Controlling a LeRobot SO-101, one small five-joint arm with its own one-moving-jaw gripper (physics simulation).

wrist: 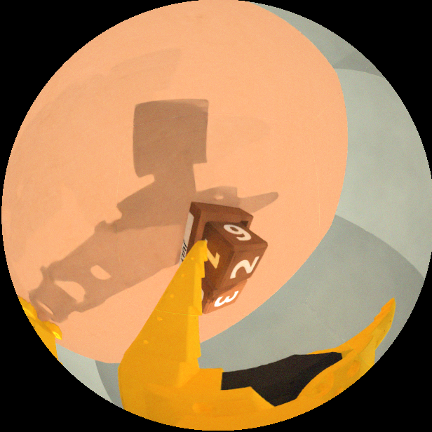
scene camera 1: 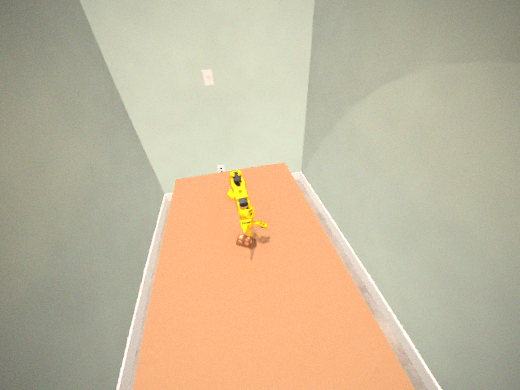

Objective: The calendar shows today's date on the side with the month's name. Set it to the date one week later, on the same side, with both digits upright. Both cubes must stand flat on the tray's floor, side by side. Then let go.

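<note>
The calendar tray [wrist: 215, 209] [scene camera 1: 238, 242] stands turned at a slant on the table, with part of its white month strip [wrist: 188, 232] showing. One cube [wrist: 252, 248] shows a 1 on the month side, partly covered, a 2 on top and a 6 or 9 on its end. The other cube [wrist: 235, 289] is beside it with a 3 on top; its month-side digit is almost wholly hidden behind the fixed jaw. My gripper [wrist: 298, 271] [scene camera 1: 257, 230] is wide open and empty. Its fixed jaw tip overlaps the month side of the first cube in the wrist view; contact cannot be told.
The orange table top [scene camera 1: 240, 320] [wrist: 80, 165] extends around the calendar. The yellow arm [scene camera 1: 240, 192] reaches in from the far table edge, and its shadow lies beside the tray. Pale wall ledges [scene camera 1: 350, 265] run along both sides of the table.
</note>
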